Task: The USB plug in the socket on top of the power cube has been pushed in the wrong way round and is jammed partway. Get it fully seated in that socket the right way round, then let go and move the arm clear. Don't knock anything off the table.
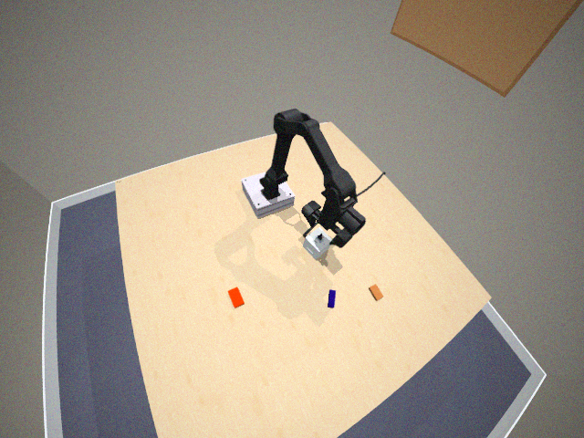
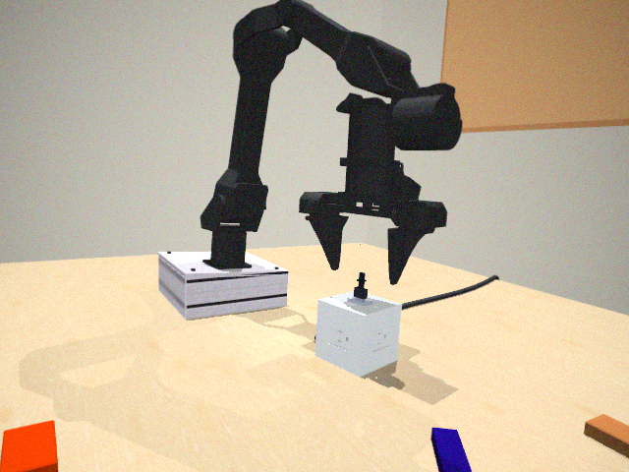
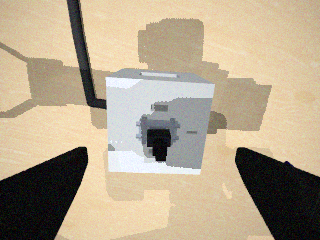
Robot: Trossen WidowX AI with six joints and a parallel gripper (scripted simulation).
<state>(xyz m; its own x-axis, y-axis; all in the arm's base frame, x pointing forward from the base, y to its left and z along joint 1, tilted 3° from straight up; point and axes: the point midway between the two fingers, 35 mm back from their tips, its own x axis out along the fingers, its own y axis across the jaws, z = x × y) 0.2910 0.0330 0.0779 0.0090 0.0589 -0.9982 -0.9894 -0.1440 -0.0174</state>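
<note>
Right now the dark USB plug is 2 cm below my gripper tip. Also, from my gripper tip: blue block (20 cm ahead, 10 cm below, 8 cm to the right); orange-red block (36 cm to the right, 10 cm below); tan block (28 cm ahead, 10 cm below, 8 cm to the left).
</note>
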